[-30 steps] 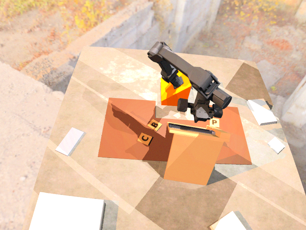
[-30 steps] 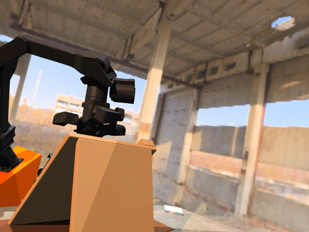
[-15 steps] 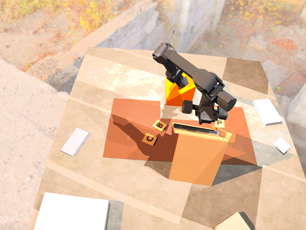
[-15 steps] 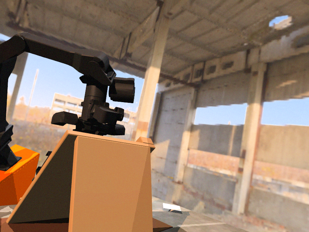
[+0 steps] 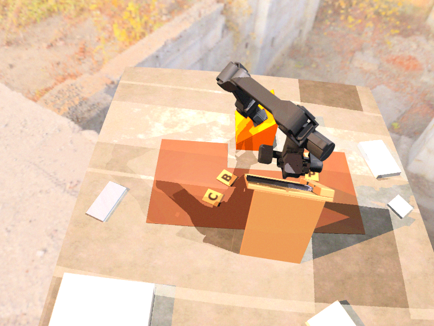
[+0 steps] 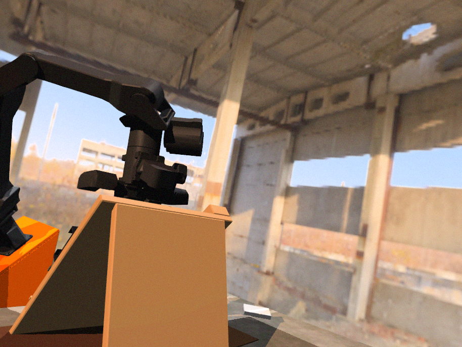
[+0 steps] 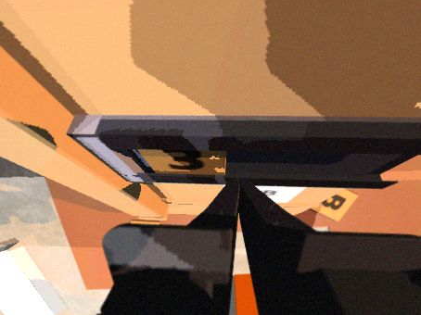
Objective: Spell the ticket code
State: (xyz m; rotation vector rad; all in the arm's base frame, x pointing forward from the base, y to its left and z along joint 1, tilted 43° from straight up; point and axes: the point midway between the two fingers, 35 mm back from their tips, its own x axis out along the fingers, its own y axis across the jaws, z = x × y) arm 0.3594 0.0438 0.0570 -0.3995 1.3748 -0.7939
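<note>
Right now my gripper tip is 8 cm above the white ticket, 5 cm past it and 2 cm to the left of it. The rest, counted from my gripper tip: orange mat (19 cm below, 15 cm behind, 2 cm to the right); then grey slab (58 cm to the right, 19 cm below, 8 cm behind).
</note>
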